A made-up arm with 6 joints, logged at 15 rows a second.
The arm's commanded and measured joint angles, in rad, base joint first. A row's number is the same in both.
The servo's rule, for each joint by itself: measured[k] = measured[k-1] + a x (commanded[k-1-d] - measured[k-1]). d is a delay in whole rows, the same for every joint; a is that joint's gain. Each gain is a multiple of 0.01, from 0.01 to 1. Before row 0 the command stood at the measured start. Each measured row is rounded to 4 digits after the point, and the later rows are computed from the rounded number. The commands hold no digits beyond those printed.
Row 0, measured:
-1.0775, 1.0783, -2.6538, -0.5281, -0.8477, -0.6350
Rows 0 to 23, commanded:
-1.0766, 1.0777, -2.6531, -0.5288, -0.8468, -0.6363
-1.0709, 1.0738, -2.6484, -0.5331, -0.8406, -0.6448
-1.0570, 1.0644, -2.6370, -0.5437, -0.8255, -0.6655
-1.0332, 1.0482, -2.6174, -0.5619, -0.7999, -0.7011
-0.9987, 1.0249, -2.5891, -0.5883, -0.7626, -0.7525
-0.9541, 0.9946, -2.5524, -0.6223, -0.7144, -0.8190
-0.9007, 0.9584, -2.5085, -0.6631, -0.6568, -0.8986
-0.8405, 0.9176, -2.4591, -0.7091, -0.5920, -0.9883
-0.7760, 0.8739, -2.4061, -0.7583, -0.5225, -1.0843
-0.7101, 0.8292, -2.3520, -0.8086, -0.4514, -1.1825
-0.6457, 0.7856, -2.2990, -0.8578, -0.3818, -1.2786
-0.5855, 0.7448, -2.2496, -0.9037, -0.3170, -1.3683
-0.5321, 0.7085, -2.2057, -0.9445, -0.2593, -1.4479
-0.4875, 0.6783, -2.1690, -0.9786, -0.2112, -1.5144
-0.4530, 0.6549, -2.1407, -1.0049, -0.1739, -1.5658
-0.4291, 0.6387, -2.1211, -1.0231, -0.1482, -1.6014
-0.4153, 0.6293, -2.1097, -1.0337, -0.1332, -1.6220
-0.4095, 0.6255, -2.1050, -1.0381, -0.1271, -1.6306
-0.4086, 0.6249, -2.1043, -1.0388, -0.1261, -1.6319
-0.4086, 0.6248, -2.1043, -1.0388, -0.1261, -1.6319
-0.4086, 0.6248, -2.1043, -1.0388, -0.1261, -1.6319
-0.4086, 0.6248, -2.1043, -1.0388, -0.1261, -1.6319
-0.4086, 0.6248, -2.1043, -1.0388, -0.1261, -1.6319
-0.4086, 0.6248, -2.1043, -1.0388, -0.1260, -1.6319
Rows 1 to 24, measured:
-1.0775, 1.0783, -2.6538, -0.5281, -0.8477, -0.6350
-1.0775, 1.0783, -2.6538, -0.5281, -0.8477, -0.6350
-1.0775, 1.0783, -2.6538, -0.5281, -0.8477, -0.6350
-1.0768, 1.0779, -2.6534, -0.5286, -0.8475, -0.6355
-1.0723, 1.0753, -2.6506, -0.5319, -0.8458, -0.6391
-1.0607, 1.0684, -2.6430, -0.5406, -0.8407, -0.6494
-1.0398, 1.0557, -2.6287, -0.5564, -0.8305, -0.6696
-1.0086, 1.0363, -2.6065, -0.5800, -0.8135, -0.7019
-0.9672, 1.0100, -2.5762, -0.6113, -0.7887, -0.7476
-0.9167, 0.9775, -2.5383, -0.6496, -0.7557, -0.8065
-0.8588, 0.9398, -2.4939, -0.6936, -0.7148, -0.8774
-0.7959, 0.8983, -2.4447, -0.7415, -0.6667, -0.9581
-0.7307, 0.8548, -2.3928, -0.7912, -0.6129, -1.0456
-0.6661, 0.8112, -2.3403, -0.8405, -0.5551, -1.1365
-0.6048, 0.7694, -2.2895, -0.8873, -0.4956, -1.2269
-0.5495, 0.7310, -2.2426, -0.9296, -0.4365, -1.3131
-0.5024, 0.6978, -2.2014, -0.9659, -0.3802, -1.3916
-0.4649, 0.6708, -2.1674, -0.9948, -0.3286, -1.4595
-0.4377, 0.6506, -2.1415, -1.0157, -0.2835, -1.5148
-0.4207, 0.6372, -2.1237, -1.0290, -0.2459, -1.5566
-0.4122, 0.6298, -2.1132, -1.0357, -0.2162, -1.5855
-0.4095, 0.6267, -2.1082, -1.0380, -0.1937, -1.6036
-0.4088, 0.6255, -2.1060, -1.0386, -0.1768, -1.6146
-0.4086, 0.6251, -2.1050, -1.0387, -0.1641, -1.6213
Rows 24 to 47, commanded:
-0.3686, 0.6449, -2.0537, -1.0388, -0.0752, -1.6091
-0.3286, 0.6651, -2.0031, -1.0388, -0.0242, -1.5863
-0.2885, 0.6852, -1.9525, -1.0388, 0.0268, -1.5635
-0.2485, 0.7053, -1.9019, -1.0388, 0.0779, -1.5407
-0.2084, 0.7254, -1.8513, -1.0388, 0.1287, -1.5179
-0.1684, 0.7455, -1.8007, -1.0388, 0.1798, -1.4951
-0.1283, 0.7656, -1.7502, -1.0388, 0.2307, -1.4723
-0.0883, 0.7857, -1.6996, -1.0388, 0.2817, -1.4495
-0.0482, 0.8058, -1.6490, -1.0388, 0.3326, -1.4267
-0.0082, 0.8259, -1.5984, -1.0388, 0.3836, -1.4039
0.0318, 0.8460, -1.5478, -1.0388, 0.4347, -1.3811
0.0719, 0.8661, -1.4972, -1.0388, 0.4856, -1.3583
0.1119, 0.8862, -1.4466, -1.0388, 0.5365, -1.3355
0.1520, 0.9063, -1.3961, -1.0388, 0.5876, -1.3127
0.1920, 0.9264, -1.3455, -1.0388, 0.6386, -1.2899
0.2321, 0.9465, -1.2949, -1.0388, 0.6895, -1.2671
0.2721, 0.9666, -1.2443, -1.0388, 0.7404, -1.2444
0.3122, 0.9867, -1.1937, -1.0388, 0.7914, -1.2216
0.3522, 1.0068, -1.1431, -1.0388, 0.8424, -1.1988
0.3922, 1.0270, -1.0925, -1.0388, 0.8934, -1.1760
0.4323, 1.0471, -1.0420, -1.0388, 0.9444, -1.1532
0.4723, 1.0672, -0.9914, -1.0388, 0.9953, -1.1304
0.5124, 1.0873, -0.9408, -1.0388, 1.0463, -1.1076
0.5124, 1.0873, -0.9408, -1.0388, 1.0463, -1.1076
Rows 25 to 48, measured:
-0.4086, 0.6249, -2.1046, -1.0388, -0.1546, -1.6254
-0.4086, 0.6248, -2.1044, -1.0388, -0.1475, -1.6279
-0.4086, 0.6248, -2.1043, -1.0388, -0.1421, -1.6295
-0.3782, 0.6375, -2.0760, -1.0388, -0.1254, -1.6215
-0.3405, 0.6549, -2.0352, -1.0388, -0.1001, -1.6078
-0.3010, 0.6740, -1.9889, -1.0388, -0.0684, -1.5905
-0.2611, 0.6937, -1.9402, -1.0388, -0.0318, -1.5711
-0.2210, 0.7137, -1.8904, -1.0388, 0.0083, -1.5504
-0.1810, 0.7337, -1.8402, -1.0388, 0.0512, -1.5288
-0.1409, 0.7538, -1.7898, -1.0388, 0.0961, -1.5068
-0.1009, 0.7739, -1.7393, -1.0388, 0.1425, -1.4845
-0.0608, 0.7940, -1.6887, -1.0388, 0.1900, -1.4620
-0.0208, 0.8141, -1.6381, -1.0388, 0.2384, -1.4393
0.0192, 0.8342, -1.5875, -1.0388, 0.2875, -1.4166
0.0593, 0.8543, -1.5369, -1.0388, 0.3370, -1.3939
0.0993, 0.8744, -1.4863, -1.0388, 0.3869, -1.3711
0.1394, 0.8945, -1.4358, -1.0388, 0.4371, -1.3483
0.1794, 0.9146, -1.3852, -1.0388, 0.4875, -1.3255
0.2195, 0.9347, -1.3346, -1.0388, 0.5380, -1.3027
0.2595, 0.9548, -1.2840, -1.0388, 0.5886, -1.2800
0.2996, 0.9749, -1.2334, -1.0388, 0.6393, -1.2572
0.3396, 0.9950, -1.1828, -1.0388, 0.6901, -1.2344
0.3796, 1.0152, -1.1322, -1.0388, 0.7409, -1.2116
0.4197, 1.0353, -1.0817, -1.0388, 0.7918, -1.1888

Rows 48 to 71, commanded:
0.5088, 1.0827, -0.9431, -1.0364, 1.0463, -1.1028
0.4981, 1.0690, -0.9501, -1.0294, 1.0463, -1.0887
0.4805, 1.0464, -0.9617, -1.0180, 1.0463, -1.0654
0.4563, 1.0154, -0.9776, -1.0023, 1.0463, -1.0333
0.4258, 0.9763, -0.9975, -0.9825, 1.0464, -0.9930
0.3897, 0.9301, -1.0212, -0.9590, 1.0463, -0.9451
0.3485, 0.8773, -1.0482, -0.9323, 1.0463, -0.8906
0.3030, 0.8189, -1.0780, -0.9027, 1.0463, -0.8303
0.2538, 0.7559, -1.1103, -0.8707, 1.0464, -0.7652
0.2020, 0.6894, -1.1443, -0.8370, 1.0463, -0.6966
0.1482, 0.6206, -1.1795, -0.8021, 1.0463, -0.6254
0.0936, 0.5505, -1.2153, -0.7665, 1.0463, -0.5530
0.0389, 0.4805, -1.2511, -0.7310, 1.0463, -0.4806
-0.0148, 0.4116, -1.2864, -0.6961, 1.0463, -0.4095
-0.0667, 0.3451, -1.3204, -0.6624, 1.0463, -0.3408
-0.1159, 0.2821, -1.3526, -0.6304, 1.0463, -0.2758
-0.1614, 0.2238, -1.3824, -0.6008, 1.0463, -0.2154
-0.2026, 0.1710, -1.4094, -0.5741, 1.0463, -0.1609
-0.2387, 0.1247, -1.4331, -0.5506, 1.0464, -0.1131
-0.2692, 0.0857, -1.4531, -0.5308, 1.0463, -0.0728
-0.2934, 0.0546, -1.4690, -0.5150, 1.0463, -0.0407
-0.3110, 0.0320, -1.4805, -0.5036, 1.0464, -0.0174
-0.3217, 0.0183, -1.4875, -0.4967, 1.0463, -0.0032
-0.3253, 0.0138, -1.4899, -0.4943, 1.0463, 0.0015
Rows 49 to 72, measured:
0.4597, 1.0554, -1.0311, -1.0388, 0.8427, -1.1660
0.4998, 1.0755, -0.9805, -1.0388, 0.8936, -1.1432
0.5094, 1.0829, -0.9583, -1.0388, 0.9318, -1.1293
0.5089, 1.0828, -0.9498, -1.0370, 0.9604, -1.1190
0.5007, 1.0741, -0.9500, -1.0314, 0.9819, -1.1072
0.4853, 1.0566, -0.9566, -1.0215, 0.9980, -1.0909
0.4633, 1.0306, -0.9684, -1.0073, 1.0101, -1.0684
0.4348, 0.9964, -0.9847, -0.9889, 1.0192, -1.0390
0.4005, 0.9546, -1.0051, -0.9668, 1.0260, -1.0024
0.3610, 0.9059, -1.0292, -0.9413, 1.0311, -0.9588
0.3169, 0.8511, -1.0565, -0.9127, 1.0349, -0.9087
0.2689, 0.7911, -1.0866, -0.8816, 1.0378, -0.8527
0.2181, 0.7270, -1.1189, -0.8486, 1.0399, -0.7918
0.1650, 0.6600, -1.1528, -0.8142, 1.0415, -0.7269
0.1107, 0.5910, -1.1878, -0.7789, 1.0427, -0.6591
0.0561, 0.5214, -1.2232, -0.7435, 1.0436, -0.5895
0.0022, 0.4522, -1.2586, -0.7084, 1.0443, -0.5193
-0.0502, 0.3847, -1.2932, -0.6744, 1.0448, -0.4497
-0.1001, 0.3201, -1.3265, -0.6418, 1.0452, -0.3819
-0.1467, 0.2594, -1.3578, -0.6115, 1.0455, -0.3170
-0.1892, 0.2037, -1.3867, -0.5838, 1.0457, -0.2561
-0.2268, 0.1539, -1.4127, -0.5592, 1.0459, -0.2003
-0.2590, 0.1109, -1.4353, -0.5382, 1.0460, -0.1506
-0.2851, 0.0754, -1.4542, -0.5210, 1.0461, -0.1077

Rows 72 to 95, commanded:
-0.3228, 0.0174, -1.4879, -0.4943, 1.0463, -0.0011
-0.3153, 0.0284, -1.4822, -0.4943, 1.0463, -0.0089
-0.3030, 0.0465, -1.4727, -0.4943, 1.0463, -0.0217
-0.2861, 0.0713, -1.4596, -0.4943, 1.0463, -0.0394
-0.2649, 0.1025, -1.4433, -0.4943, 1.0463, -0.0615
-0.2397, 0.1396, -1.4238, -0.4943, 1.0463, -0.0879
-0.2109, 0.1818, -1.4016, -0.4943, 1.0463, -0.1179
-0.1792, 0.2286, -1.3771, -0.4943, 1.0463, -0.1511
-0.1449, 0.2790, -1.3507, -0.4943, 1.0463, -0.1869
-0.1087, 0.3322, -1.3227, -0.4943, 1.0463, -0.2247
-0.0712, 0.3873, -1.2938, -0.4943, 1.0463, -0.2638
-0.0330, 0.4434, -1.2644, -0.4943, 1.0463, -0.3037
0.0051, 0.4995, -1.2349, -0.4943, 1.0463, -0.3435
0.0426, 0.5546, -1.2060, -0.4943, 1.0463, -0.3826
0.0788, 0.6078, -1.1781, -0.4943, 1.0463, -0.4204
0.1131, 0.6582, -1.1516, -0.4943, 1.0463, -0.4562
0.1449, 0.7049, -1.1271, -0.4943, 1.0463, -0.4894
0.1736, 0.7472, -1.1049, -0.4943, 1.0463, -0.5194
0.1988, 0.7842, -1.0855, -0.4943, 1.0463, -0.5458
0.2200, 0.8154, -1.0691, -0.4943, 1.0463, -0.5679
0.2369, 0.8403, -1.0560, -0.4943, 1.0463, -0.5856
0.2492, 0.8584, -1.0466, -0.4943, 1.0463, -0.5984
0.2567, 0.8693, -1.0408, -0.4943, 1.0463, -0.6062
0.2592, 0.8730, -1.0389, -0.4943, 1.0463, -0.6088
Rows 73 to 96, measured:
-0.3048, 0.0481, -1.4689, -0.5081, 1.0462, -0.0725
-0.3176, 0.0293, -1.4793, -0.4997, 1.0462, -0.0455
-0.3235, 0.0195, -1.4852, -0.4957, 1.0462, -0.0272
-0.3230, 0.0182, -1.4867, -0.4947, 1.0462, -0.0170
-0.3171, 0.0246, -1.4842, -0.4944, 1.0462, -0.0138
-0.3064, 0.0384, -1.4778, -0.4943, 1.0462, -0.0169
-0.2910, 0.0591, -1.4676, -0.4943, 1.0462, -0.0257
-0.2712, 0.0864, -1.4540, -0.4943, 1.0462, -0.0397
-0.2473, 0.1199, -1.4371, -0.4943, 1.0462, -0.0585
-0.2196, 0.1589, -1.4172, -0.4943, 1.0462, -0.0817
-0.1889, 0.2028, -1.3947, -0.4943, 1.0462, -0.1088
-0.1555, 0.2508, -1.3701, -0.4943, 1.0462, -0.1393
-0.1199, 0.3021, -1.3436, -0.4943, 1.0462, -0.1726
-0.0829, 0.3558, -1.3157, -0.4943, 1.0462, -0.2082
-0.0450, 0.4110, -1.2870, -0.4943, 1.0462, -0.2454
-0.0069, 0.4668, -1.2578, -0.4943, 1.0462, -0.2837
0.0307, 0.5221, -1.2288, -0.4943, 1.0462, -0.3223
0.0673, 0.5761, -1.2004, -0.4943, 1.0462, -0.3606
0.1021, 0.6278, -1.1731, -0.4943, 1.0462, -0.3979
0.1346, 0.6764, -1.1473, -0.4943, 1.0462, -0.4336
0.1642, 0.7210, -1.1236, -0.4943, 1.0462, -0.4671
0.1905, 0.7608, -1.1023, -0.4943, 1.0462, -0.4978
0.2129, 0.7952, -1.0837, -0.4943, 1.0462, -0.5251
0.2311, 0.8236, -1.0682, -0.4943, 1.0462, -0.5487

